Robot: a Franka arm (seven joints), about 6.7 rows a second.
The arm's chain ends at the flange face. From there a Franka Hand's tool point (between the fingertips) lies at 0.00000 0.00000 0.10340 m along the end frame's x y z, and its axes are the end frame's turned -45 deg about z.
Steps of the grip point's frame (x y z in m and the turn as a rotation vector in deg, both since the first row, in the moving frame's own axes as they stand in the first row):
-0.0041 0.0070 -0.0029 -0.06 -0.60 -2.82
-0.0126 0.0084 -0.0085 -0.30 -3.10 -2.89
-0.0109 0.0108 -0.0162 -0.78 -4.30 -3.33
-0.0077 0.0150 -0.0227 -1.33 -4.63 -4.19
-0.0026 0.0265 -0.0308 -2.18 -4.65 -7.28
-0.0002 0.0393 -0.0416 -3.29 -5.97 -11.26
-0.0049 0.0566 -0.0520 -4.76 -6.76 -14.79
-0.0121 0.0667 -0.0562 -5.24 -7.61 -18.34
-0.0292 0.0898 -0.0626 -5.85 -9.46 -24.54
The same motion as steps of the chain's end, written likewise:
0.0027 0.0070 -0.0029 -0.47 -0.38 -2.82
0.0005 0.0104 -0.0083 -2.40 -1.98 -2.89
0.0042 0.0087 -0.0159 -3.59 -2.49 -3.33
0.0091 0.0083 -0.0223 -4.21 -2.33 -4.19
0.0195 0.0117 -0.0304 -4.83 -1.75 -7.28
0.0299 0.0159 -0.0409 -6.55 -1.90 -11.26
0.0372 0.0287 -0.0509 -8.15 -1.41 -14.79
0.0390 0.0392 -0.0549 -9.09 -1.68 -18.34
0.0432 0.0644 -0.0607 -10.83 -2.55 -24.54

